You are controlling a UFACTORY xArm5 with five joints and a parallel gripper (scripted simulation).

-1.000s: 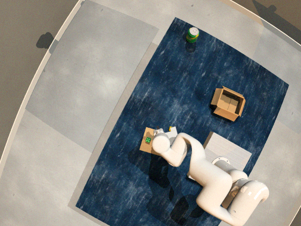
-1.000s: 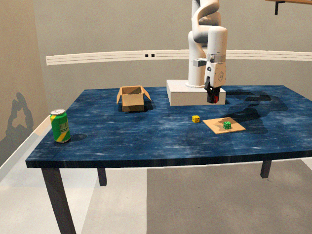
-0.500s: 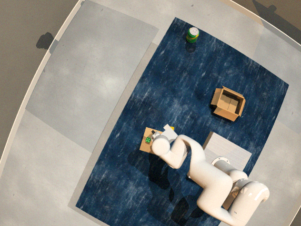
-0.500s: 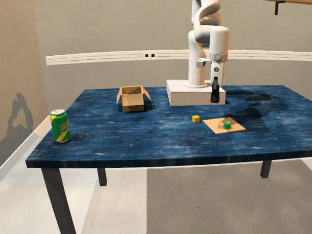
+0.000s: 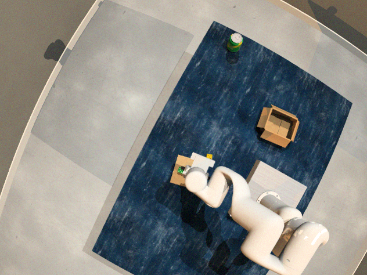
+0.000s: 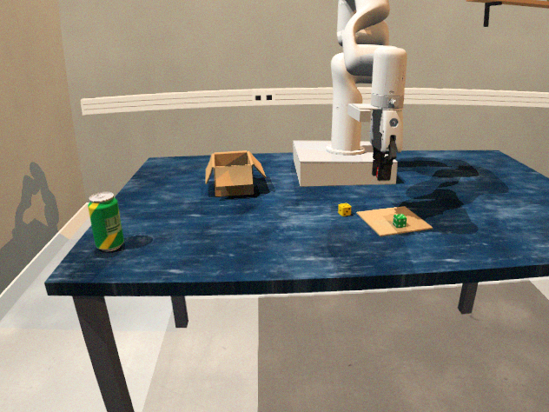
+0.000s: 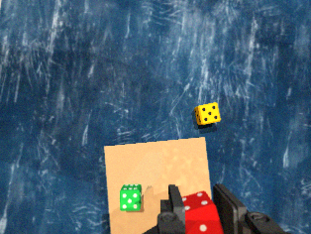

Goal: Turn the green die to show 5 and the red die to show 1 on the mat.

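My hand is 3 cm short of the mat, 3 cm to the right of it and 12 cm above it. The rest, counted from my hand: red die 1 cm to the left, 1 cm below; yellow die 4 cm behind, 8 cm to the right, 11 cm below; green die 6 cm ahead, 3 cm to the left, 11 cm below.
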